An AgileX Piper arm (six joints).
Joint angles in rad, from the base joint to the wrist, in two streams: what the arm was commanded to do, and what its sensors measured. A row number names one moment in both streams.
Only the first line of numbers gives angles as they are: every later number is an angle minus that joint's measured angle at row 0.
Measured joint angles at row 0:
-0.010, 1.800, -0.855, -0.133, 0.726, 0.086
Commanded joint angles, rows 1 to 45:
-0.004, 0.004, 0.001, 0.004, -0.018, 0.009
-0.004, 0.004, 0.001, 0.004, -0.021, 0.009
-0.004, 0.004, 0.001, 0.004, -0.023, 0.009
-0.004, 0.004, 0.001, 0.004, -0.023, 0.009
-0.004, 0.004, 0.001, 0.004, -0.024, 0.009
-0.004, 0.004, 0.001, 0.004, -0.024, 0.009
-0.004, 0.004, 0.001, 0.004, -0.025, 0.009
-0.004, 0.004, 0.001, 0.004, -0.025, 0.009
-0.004, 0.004, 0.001, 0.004, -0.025, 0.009
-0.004, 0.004, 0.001, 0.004, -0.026, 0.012
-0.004, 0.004, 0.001, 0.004, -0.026, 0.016
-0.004, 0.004, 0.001, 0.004, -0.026, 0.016
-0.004, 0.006, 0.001, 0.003, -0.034, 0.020
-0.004, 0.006, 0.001, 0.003, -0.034, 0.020
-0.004, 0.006, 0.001, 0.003, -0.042, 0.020
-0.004, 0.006, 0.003, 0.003, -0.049, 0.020
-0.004, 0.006, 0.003, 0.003, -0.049, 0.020
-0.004, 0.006, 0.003, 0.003, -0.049, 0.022
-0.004, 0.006, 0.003, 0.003, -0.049, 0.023
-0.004, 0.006, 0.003, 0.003, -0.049, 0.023
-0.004, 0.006, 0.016, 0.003, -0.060, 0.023
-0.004, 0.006, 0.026, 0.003, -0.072, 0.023
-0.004, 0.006, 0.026, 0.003, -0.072, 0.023
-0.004, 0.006, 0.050, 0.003, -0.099, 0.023
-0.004, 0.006, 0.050, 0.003, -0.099, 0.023
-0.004, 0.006, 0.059, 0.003, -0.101, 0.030
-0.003, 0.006, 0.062, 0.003, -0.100, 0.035
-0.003, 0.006, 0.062, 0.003, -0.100, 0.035
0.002, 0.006, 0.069, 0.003, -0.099, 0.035
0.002, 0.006, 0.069, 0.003, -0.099, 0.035
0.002, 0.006, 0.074, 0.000, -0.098, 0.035
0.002, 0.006, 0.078, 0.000, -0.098, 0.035
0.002, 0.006, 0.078, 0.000, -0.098, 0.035
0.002, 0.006, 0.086, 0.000, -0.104, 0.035
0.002, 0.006, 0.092, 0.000, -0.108, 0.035
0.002, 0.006, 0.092, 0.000, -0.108, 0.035
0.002, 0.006, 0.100, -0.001, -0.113, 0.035
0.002, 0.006, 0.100, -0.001, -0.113, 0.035
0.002, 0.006, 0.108, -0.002, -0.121, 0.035
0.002, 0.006, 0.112, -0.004, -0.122, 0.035
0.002, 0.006, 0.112, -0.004, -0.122, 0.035
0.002, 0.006, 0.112, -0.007, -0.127, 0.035
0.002, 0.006, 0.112, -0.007, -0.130, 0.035
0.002, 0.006, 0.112, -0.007, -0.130, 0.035
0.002, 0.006, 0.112, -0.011, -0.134, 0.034
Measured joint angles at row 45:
0.003, -0.011, 0.096, -0.016, -0.109, 0.028
